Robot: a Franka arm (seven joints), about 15 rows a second.
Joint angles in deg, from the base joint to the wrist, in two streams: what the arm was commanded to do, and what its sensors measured. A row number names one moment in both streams.
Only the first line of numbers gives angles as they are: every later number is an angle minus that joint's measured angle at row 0.
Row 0, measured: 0.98, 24.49, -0.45, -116.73, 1.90, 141.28, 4.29
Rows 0 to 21, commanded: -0.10, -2.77, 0.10, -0.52, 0.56, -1.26, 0.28; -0.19, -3.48, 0.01, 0.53, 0.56, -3.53, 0.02; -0.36, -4.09, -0.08, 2.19, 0.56, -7.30, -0.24; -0.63, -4.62, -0.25, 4.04, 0.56, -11.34, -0.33; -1.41, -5.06, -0.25, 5.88, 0.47, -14.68, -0.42; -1.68, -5.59, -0.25, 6.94, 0.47, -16.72, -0.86; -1.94, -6.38, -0.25, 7.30, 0.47, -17.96, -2.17; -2.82, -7.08, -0.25, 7.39, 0.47, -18.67, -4.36; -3.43, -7.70, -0.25, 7.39, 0.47, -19.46, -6.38; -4.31, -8.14, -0.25, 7.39, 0.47, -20.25, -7.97; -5.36, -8.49, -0.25, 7.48, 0.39, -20.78, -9.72; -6.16, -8.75, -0.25, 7.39, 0.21, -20.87, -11.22; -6.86, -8.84, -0.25, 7.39, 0.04, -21.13, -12.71; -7.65, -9.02, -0.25, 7.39, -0.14, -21.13, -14.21; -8.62, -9.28, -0.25, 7.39, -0.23, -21.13, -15.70; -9.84, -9.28, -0.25, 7.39, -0.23, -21.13, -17.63; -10.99, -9.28, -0.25, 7.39, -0.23, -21.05, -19.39; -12.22, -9.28, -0.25, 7.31, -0.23, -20.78, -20.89; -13.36, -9.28, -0.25, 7.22, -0.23, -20.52, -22.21; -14.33, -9.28, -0.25, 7.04, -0.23, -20.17, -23.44; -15.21, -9.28, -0.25, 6.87, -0.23, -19.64, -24.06; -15.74, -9.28, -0.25, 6.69, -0.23, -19.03, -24.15
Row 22, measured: -13.87, -7.77, -1.12, 8.16, -0.05, -20.09, -22.83
